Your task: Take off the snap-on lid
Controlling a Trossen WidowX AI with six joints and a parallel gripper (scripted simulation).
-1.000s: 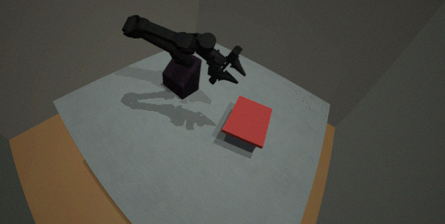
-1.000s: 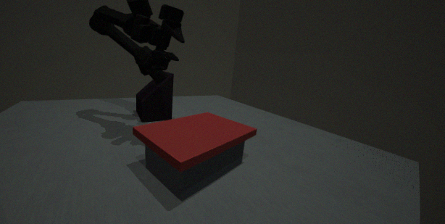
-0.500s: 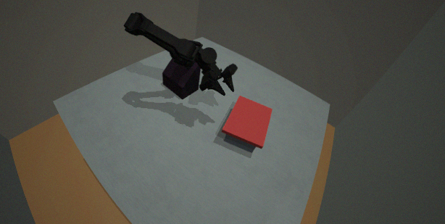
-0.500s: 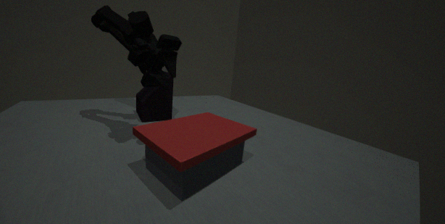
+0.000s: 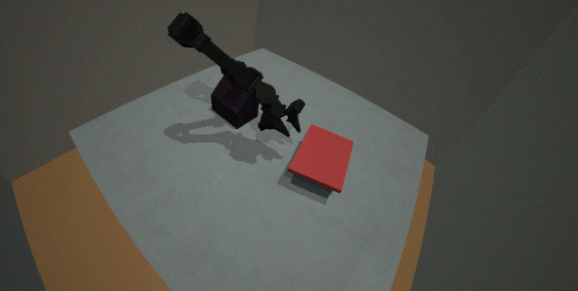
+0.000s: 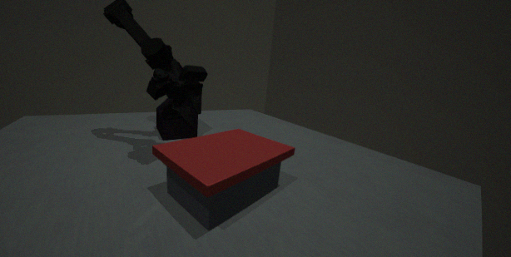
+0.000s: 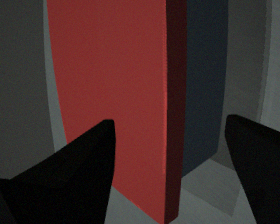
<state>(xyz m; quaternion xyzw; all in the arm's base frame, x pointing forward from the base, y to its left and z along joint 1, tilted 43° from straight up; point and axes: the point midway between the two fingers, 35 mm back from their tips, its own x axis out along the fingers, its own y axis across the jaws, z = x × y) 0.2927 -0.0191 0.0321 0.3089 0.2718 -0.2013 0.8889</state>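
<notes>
Right now the red lid is 120 mm ahead of my gripper tip, 50 mm to the left of it and 40 mm below it. From my gripper tip the other things lie so: storage box (120 mm ahead, 50 mm to the left, 90 mm below).
</notes>
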